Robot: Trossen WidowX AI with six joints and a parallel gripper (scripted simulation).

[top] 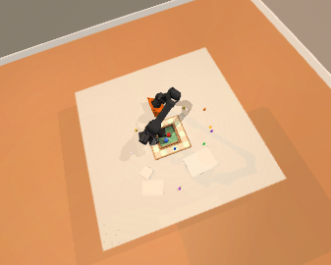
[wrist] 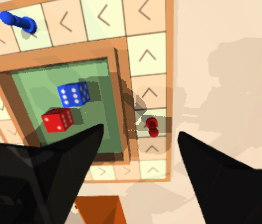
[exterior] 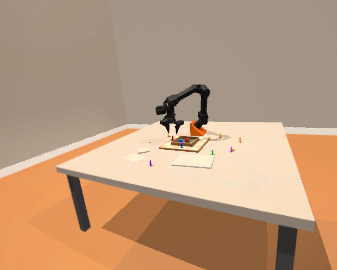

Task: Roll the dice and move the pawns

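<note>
My gripper tip is now 20 mm past the red pawn, 10 mm to the left of it and 40 mm above it. The rest, counted from my gripper tip: blue pawn: 130 mm ahead, 100 mm to the left, 40 mm below; then green tray: 10 mm ahead, 100 mm to the left, 70 mm below; then green pawn: 200 mm ahead, 310 mm to the left, 60 mm below.
</note>
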